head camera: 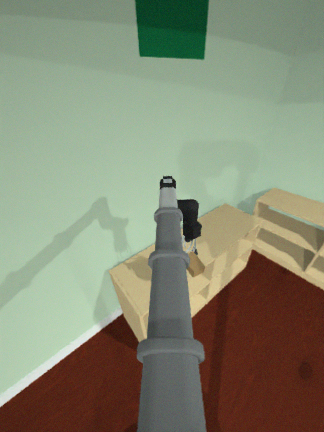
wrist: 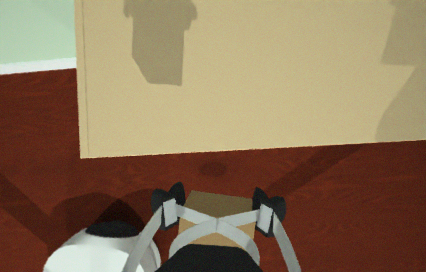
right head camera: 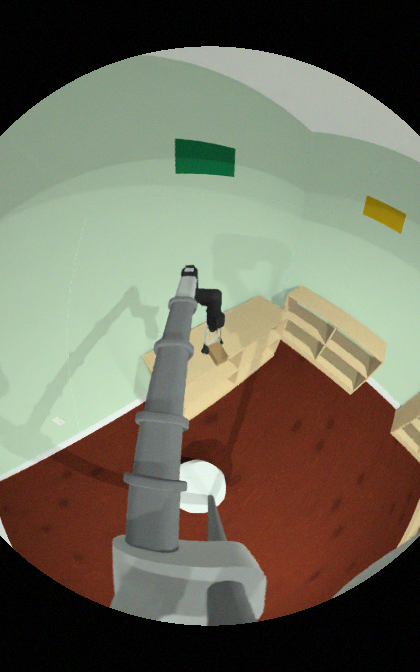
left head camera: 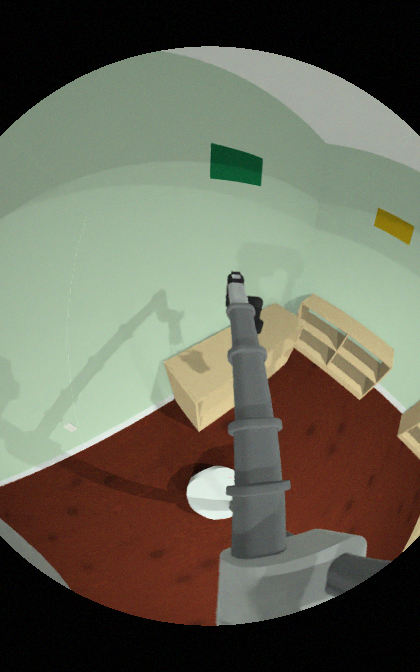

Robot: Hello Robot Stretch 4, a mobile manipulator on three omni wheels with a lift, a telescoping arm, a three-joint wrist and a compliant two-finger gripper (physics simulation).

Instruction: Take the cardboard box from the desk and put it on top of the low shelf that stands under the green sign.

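Pixels of known places: gripper, fingertip midpoint: [wrist: 217, 199] [right head camera: 212, 349]; robot's base, origin of the base link: [right head camera: 197, 485].
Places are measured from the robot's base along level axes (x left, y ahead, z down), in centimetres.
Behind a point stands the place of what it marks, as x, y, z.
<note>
The brown cardboard box [head camera: 195, 265] {-11.5, 60.6, -87.4} [right head camera: 218, 353] {-11.5, 61.0, -87.4} [wrist: 219, 201] {-8.6, 66.9, -85.3} is held between the two fingertips of my gripper [head camera: 191, 251] [right head camera: 213, 346] {-8.6, 66.5, -83.5} [wrist: 217, 199] {-8.6, 66.5, -83.5}, which is shut on it. The arm hides the box in the left head view. The low pale wooden shelf [head camera: 227, 225] {-47.7, 123.2, -58.2} [left head camera: 280, 322] [right head camera: 250, 320] {-39.7, 117.8, -58.2} [wrist: 275, 75] {-6.3, 88.2, -58.3} stands against the wall, below the green sign [head camera: 172, 30] {-3.0, 120.8, -171.0} [left head camera: 236, 165] [right head camera: 205, 158] {-3.3, 121.0, -171.6}. In the wrist view the box shows against the floor, outside the shelf's front edge. In the head view it overlaps the shelf's front part. The desk does not show.
A second low shelf [head camera: 295, 203] {-118.5, 153.9, -58.3} [left head camera: 350, 329] [right head camera: 341, 322] {-136.5, 121.4, -58.2} stands at the right, near the low shelf's right end. A yellow sign [left head camera: 394, 226] [right head camera: 384, 214] {-157.8, 142.1, -171.4} hangs on the right wall. A white round object [left head camera: 210, 492] [right head camera: 205, 485] {-6.5, 1.2, -18.7} [wrist: 90, 255] {8.5, 10.2, -18.6} is on the floor below the arm.
</note>
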